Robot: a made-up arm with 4 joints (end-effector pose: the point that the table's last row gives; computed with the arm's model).
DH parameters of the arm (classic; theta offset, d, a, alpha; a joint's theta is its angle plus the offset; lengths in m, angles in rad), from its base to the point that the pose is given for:
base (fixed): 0.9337 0 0.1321 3.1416
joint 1: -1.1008 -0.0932 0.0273 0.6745
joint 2: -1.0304 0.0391 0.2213 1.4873
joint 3: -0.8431 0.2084 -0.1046 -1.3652
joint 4: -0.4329 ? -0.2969 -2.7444
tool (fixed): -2.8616 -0.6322 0 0
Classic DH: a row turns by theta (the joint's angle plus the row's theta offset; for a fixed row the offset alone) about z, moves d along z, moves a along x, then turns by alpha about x.
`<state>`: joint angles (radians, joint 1 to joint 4).
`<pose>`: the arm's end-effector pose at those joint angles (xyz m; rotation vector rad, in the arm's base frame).
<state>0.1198 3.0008 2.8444 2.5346</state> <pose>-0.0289 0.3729 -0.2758 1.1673 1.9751 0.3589</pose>
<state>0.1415 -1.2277 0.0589 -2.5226</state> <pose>-0.1277 -0.1394 0.3074 -1.6226 0.0642 -1.5930</pose>
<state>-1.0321 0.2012 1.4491 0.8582</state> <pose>0.4411 -0.1694 0.4138 -0.8649 -0.3798 0.5766</pose>
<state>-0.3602 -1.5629 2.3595 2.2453</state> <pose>0.3777 -0.1565 -0.2716 0.6328 0.5628 -0.1660</pose>
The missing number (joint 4, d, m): -0.5428
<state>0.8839 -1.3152 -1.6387 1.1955</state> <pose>-0.1620 -0.4514 -0.1827 -1.0356 2.5310 1.5304</pose>
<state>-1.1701 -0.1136 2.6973 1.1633</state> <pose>0.4936 -0.2424 0.4649 0.3498 -1.0944 0.4718</pose>
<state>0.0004 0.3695 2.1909 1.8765</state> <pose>-0.3883 -0.2191 0.3190 -0.4190 -0.8247 -1.4637</pose>
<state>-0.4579 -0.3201 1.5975 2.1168</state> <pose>0.0756 -0.4786 0.2299 -0.3768 -0.0508 -0.7572</pose>
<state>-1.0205 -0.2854 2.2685 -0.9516</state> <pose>0.0533 0.2661 0.4084 -0.8394 -1.4598 2.3912</pose>
